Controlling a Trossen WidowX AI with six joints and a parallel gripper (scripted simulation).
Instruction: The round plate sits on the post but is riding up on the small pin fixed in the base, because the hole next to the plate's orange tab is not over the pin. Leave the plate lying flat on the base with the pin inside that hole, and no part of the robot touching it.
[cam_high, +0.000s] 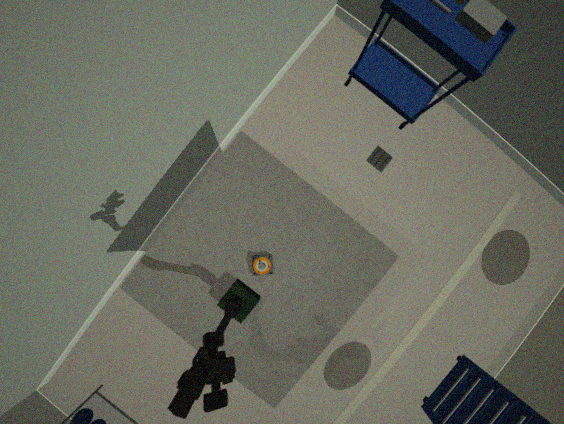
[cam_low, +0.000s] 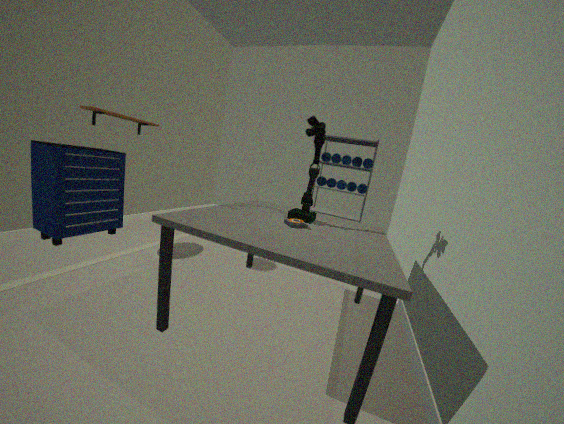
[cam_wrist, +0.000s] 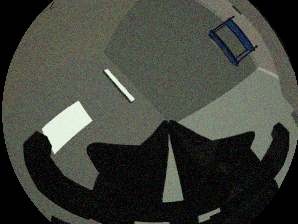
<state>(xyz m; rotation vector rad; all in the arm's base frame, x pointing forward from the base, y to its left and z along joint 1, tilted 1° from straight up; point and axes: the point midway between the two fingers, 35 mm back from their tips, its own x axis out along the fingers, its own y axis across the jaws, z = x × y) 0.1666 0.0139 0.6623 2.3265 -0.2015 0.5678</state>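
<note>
The round plate lies 6 cm ahead of my gripper tip, 6 cm to the left of it and 70 cm below it.
</note>
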